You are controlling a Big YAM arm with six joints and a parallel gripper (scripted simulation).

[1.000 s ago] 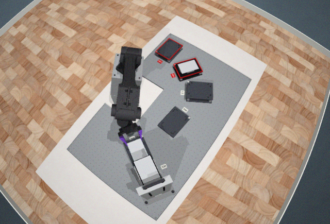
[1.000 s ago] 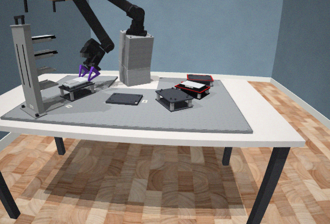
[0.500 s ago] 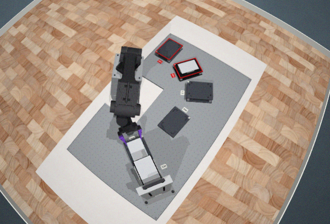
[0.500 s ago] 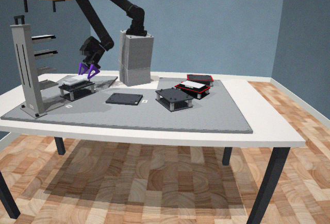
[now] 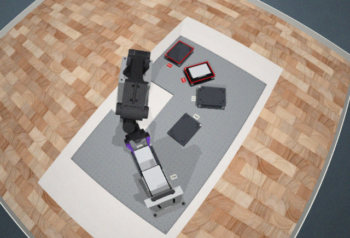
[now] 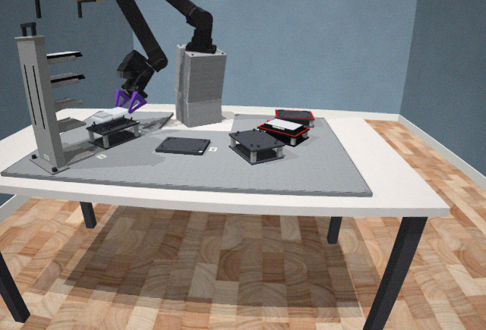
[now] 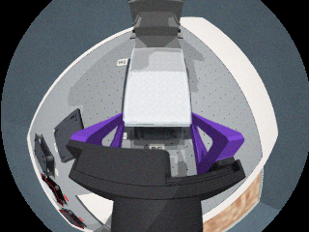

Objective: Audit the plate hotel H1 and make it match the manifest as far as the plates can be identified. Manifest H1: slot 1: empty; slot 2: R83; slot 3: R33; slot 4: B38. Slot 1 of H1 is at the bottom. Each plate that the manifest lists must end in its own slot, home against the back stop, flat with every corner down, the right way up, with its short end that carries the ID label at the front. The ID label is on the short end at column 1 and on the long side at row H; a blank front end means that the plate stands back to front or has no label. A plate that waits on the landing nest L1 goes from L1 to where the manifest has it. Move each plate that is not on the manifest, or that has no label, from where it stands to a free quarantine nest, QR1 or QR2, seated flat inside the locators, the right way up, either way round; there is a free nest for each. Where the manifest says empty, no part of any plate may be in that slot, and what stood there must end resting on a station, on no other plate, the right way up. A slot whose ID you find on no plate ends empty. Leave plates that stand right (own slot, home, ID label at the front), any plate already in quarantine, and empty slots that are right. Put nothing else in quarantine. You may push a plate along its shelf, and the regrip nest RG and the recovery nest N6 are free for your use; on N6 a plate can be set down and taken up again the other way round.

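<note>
My hand is 5 cm short of the white plate and 3 cm to the left of it. The rest, counted from my hand: plate hotel H1 (27 cm ahead, 16 cm to the right, 9 cm above); regrip nest RG (5 cm below, 5 cm ahead, 3 cm to the right); flat pad N6 (25 cm to the left, 10 cm below, 10 cm ahead).
</note>
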